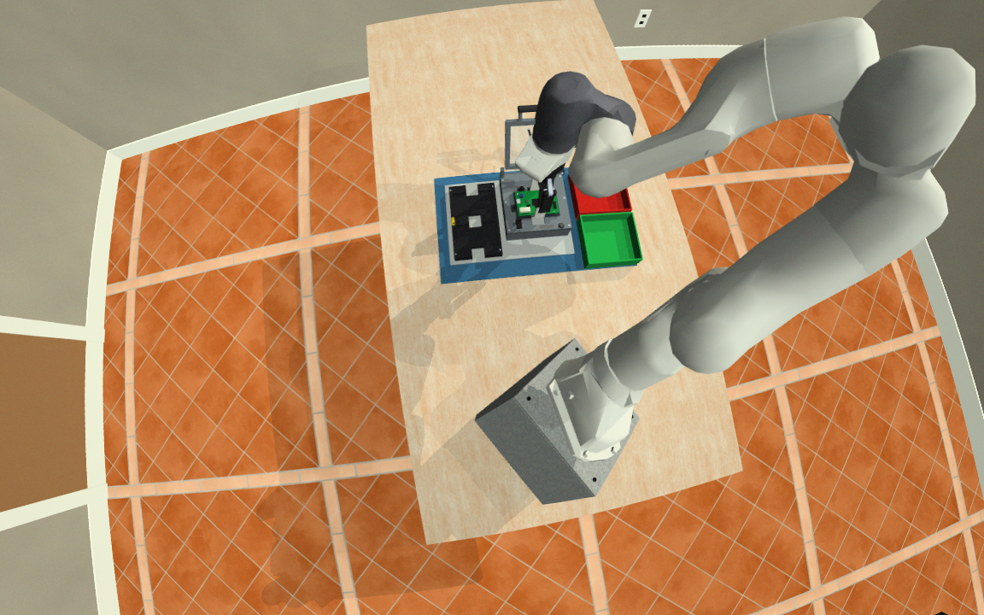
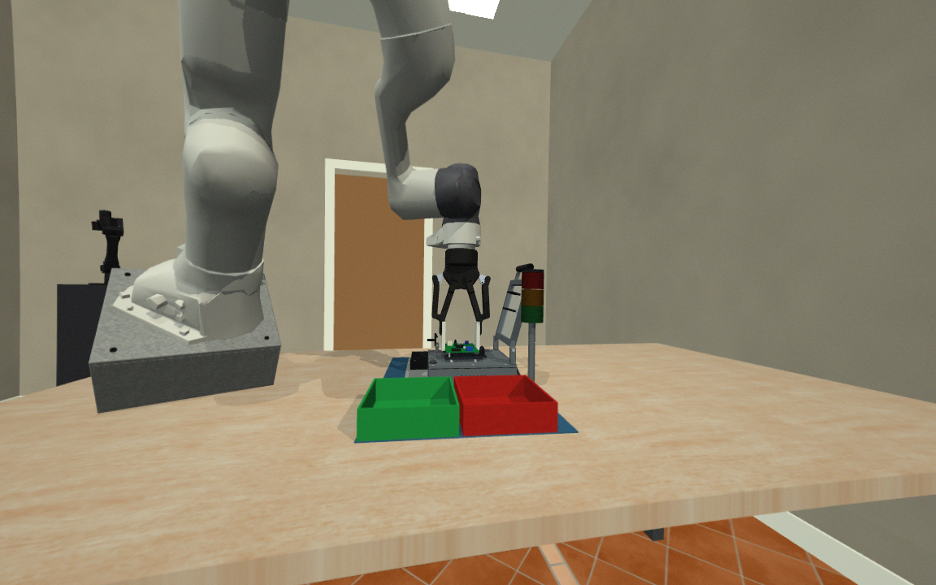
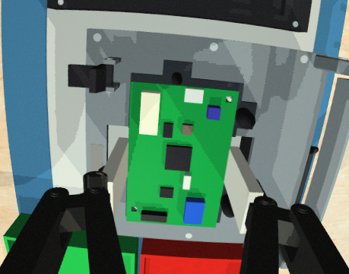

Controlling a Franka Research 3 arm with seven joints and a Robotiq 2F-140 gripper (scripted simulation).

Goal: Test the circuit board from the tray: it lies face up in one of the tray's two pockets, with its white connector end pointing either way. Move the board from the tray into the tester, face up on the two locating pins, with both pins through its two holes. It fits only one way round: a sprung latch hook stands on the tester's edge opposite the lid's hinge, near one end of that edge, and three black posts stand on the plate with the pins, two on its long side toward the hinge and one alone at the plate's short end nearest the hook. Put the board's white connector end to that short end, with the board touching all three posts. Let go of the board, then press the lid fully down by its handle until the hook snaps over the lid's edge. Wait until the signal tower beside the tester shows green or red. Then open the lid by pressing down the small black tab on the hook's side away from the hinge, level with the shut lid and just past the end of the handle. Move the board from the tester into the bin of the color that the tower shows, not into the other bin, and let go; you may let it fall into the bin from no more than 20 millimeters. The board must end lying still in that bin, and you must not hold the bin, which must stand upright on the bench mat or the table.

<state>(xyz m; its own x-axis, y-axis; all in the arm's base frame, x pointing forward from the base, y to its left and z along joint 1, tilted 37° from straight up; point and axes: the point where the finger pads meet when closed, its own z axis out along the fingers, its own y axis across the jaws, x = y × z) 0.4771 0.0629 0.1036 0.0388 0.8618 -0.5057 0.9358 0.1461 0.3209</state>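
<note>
Right now the green circuit board is 20 mm below my hand. Round my hand: latch hook (60 mm to the left, 60 mm behind, 20 mm below); tester plate (30 mm below, 10 mm to the left, 10 mm ahead); tester lid (130 mm ahead, 80 mm above, 10 mm to the right).
</note>
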